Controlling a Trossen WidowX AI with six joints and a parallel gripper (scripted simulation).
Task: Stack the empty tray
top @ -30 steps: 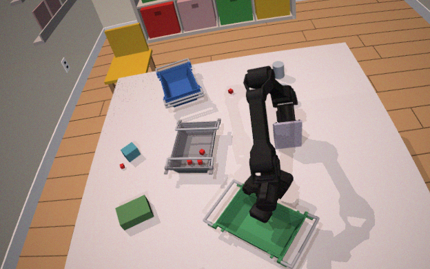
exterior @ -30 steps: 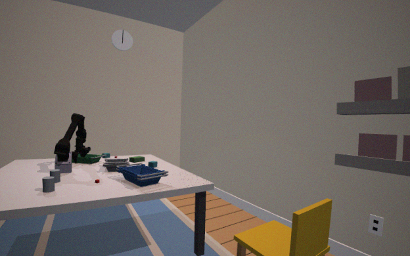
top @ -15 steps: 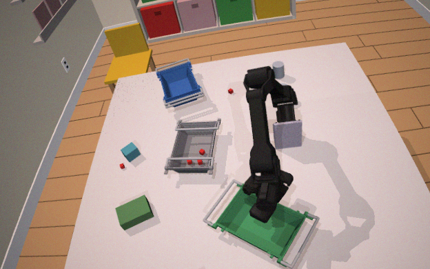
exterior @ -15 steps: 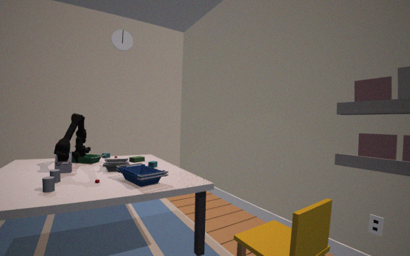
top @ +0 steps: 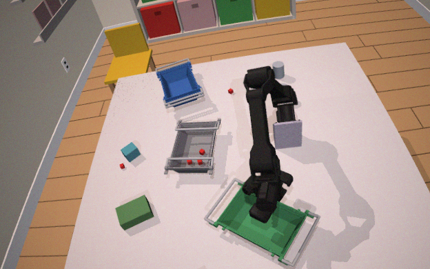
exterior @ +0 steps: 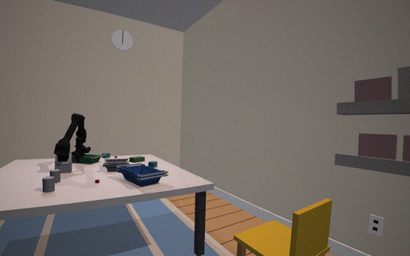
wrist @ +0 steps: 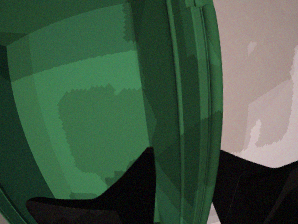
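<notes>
The green tray lies 4 cm ahead of my gripper tip, 6 cm to the left of it and 3 cm above it. The rest, counted from my gripper tip: green block: 50 cm ahead, 1 cm above.
</notes>
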